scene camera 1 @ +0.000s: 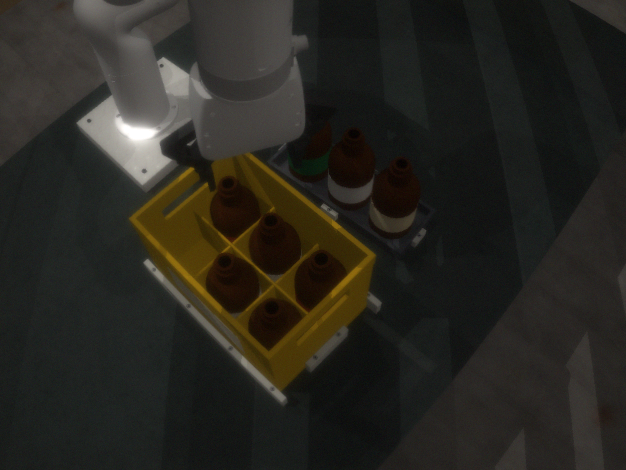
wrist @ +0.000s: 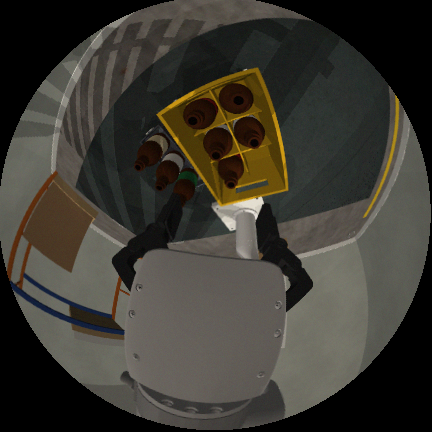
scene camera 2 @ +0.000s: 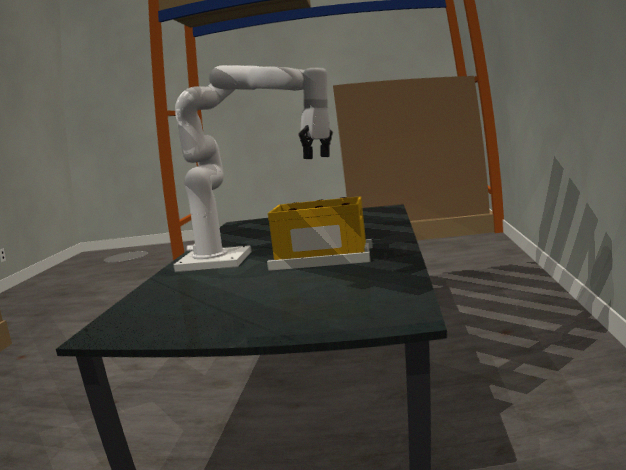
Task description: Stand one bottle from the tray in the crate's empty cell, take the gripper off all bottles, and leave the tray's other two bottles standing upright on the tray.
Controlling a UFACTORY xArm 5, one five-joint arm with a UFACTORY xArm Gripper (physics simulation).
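Frame: origin at the arm's base, x up, y right, z ahead, level; millimetres.
Seen in the pictures: gripper, fingertip midpoint: [scene camera 1: 252, 168] [wrist: 219, 207] [scene camera 2: 316, 158]; arm's base at its link origin: [scene camera 1: 146, 114] [wrist: 244, 215] [scene camera 2: 209, 255].
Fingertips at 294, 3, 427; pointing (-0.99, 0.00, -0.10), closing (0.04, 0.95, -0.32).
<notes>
Offsets run from my fingertips to a thing's top centre, as dx, dy, dz. "spot": to the spot under its first point.
The yellow crate {-145, +19, -13} [scene camera 1: 353, 293] [scene camera 2: 283, 237] [wrist: 281, 132] holds several brown bottles. Its empty cell {spot: -302, +73, -136} [scene camera 1: 187, 247] [wrist: 261, 167] is the left corner one in scene camera 1, at the handle end nearest the robot base. Bottles with a green label {-160, -182, -151} [scene camera 1: 313, 165] [wrist: 187, 178], a white label {spot: -251, -177, -39} [scene camera 1: 350, 189] [wrist: 171, 165] and a cream label {spot: -258, -195, +41} [scene camera 1: 392, 221] [wrist: 153, 148] stand upright in a row on the dark tray {spot: -315, -200, +61} [scene camera 1: 399, 246]. My gripper [scene camera 1: 254, 169] [scene camera 2: 316, 151] [wrist: 219, 207] is open and empty, high above the crate. In scene camera 1 a finger partly hides the green-labelled bottle. Scene camera 2 does not show the tray.
White rails {-290, +117, +2} [scene camera 1: 214, 331] [scene camera 2: 318, 260] run beside the crate, with small white blocks {spot: -290, -2, +130} [scene camera 1: 327, 347] at its end. The white robot base plate [scene camera 1: 128, 154] [scene camera 2: 212, 259] [wrist: 230, 215] is near the crate's empty-cell end. The tray stands close along the crate's long side.
</notes>
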